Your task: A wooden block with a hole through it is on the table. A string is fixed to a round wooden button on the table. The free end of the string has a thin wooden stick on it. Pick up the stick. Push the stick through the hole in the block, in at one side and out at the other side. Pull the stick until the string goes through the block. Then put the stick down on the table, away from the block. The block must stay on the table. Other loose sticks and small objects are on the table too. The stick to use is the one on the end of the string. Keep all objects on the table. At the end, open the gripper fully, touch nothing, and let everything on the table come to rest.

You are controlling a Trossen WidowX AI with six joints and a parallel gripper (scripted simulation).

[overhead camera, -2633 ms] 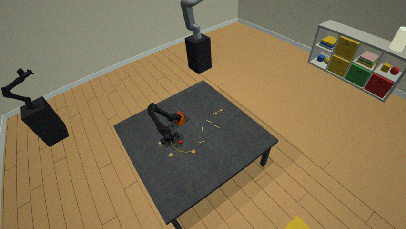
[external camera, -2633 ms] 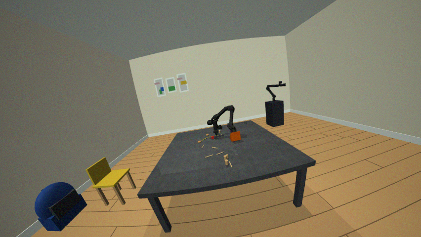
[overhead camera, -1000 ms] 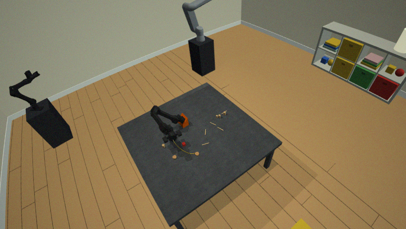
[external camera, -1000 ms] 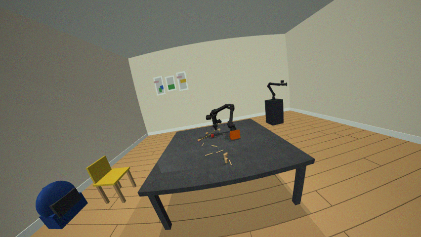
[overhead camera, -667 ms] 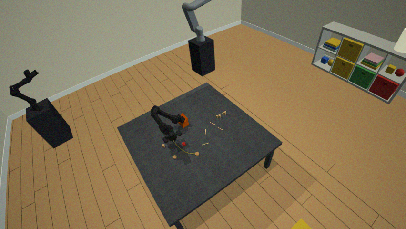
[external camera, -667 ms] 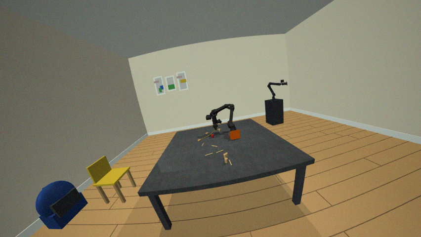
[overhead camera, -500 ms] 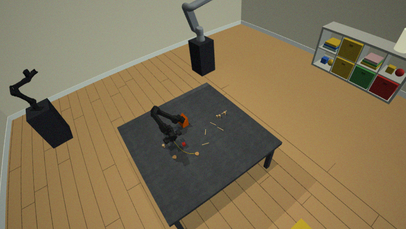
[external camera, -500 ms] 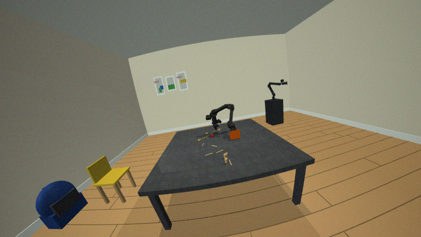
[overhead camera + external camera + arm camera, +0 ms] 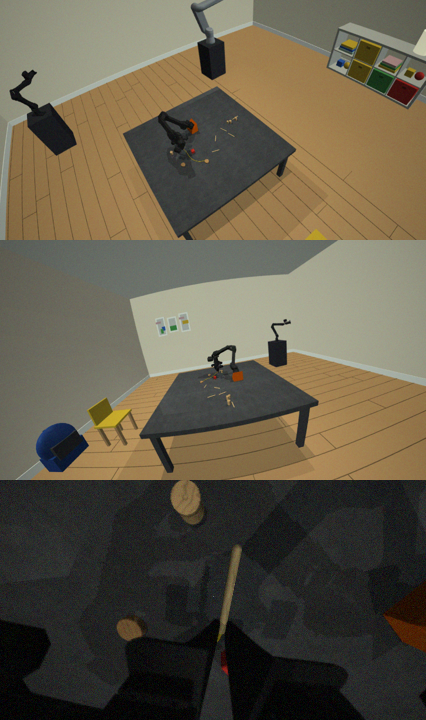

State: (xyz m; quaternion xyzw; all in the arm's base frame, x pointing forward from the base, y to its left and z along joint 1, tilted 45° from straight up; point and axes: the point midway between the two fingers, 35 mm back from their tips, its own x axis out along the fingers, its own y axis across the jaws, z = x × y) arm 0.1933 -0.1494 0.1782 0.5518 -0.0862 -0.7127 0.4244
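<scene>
Now: gripper tip 1 cm to the left of the thin wooden stick and 1 cm past it. Also, from my gripper tip: red block 7 cm to the left, 6 cm ahead, 4 cm below; round wooden button 23 cm ahead, 11 cm to the left, 5 cm below.
</scene>
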